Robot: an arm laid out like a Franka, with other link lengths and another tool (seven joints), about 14 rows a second.
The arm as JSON. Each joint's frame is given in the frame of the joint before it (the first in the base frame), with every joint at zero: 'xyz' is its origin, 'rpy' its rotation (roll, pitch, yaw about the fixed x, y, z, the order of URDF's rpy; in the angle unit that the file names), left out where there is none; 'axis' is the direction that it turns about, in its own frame. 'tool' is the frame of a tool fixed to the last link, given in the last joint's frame.
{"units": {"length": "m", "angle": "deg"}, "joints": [
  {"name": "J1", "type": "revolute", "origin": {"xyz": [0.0, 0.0, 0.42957]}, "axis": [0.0, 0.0, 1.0]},
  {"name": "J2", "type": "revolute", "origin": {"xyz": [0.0, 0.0, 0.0], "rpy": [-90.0, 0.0, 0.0]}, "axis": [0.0, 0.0, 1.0]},
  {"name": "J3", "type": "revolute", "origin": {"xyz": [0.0, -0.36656, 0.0], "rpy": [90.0, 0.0, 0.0]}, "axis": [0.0, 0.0, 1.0]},
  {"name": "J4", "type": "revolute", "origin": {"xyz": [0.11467, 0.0, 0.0], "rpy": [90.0, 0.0, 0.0]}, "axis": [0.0, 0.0, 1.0]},
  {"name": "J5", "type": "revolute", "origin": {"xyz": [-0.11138, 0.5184, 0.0], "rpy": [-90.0, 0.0, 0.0]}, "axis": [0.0, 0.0, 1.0]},
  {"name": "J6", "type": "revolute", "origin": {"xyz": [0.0, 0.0, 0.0], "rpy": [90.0, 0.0, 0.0]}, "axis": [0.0, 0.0, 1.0]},
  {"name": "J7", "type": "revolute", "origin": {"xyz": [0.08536, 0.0, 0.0], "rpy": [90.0, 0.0, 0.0]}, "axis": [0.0, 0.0, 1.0]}
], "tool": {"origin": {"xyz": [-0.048, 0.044, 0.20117], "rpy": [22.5, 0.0, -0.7]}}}
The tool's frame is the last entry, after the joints.
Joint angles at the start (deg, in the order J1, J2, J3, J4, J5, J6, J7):
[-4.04 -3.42 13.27 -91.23 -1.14 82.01 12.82]
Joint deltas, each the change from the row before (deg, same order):
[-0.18 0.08 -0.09 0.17 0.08 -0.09 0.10]
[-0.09 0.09 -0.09 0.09 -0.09 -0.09 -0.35]
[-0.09 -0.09 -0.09 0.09 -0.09 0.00 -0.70]
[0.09 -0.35 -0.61 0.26 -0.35 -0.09 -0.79]
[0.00 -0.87 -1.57 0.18 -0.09 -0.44 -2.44]
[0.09 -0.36 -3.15 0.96 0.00 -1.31 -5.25]
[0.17 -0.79 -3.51 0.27 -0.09 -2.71 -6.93]
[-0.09 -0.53 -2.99 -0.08 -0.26 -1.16 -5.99]
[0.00 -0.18 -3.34 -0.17 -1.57 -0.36 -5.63]
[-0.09 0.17 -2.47 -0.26 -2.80 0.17 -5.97]
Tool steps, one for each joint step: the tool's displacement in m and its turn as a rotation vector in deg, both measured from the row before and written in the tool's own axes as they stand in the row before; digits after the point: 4 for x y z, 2 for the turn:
[0.0006 0.0022 -0.0015 0.13 0.11 0.34]
[0.0009 0.0024 -0.0009 -0.06 -0.14 -0.12]
[0.0004 0.0020 -0.0027 -0.05 -0.02 -0.54]
[-0.0009 0.0050 -0.0085 -0.23 0.43 -0.40]
[-0.0032 0.0151 -0.0166 0.08 0.19 -0.97]
[-0.0011 0.0322 -0.0244 0.44 -0.95 -1.97]
[-0.0115 0.0372 -0.0230 0.50 -2.99 -2.65]
[-0.0093 0.0348 -0.0165 0.49 -1.81 -2.39]
[-0.0104 0.0419 -0.0163 -0.61 -1.38 -1.60]
[-0.0080 0.0391 -0.0124 -1.87 -2.14 -2.18]

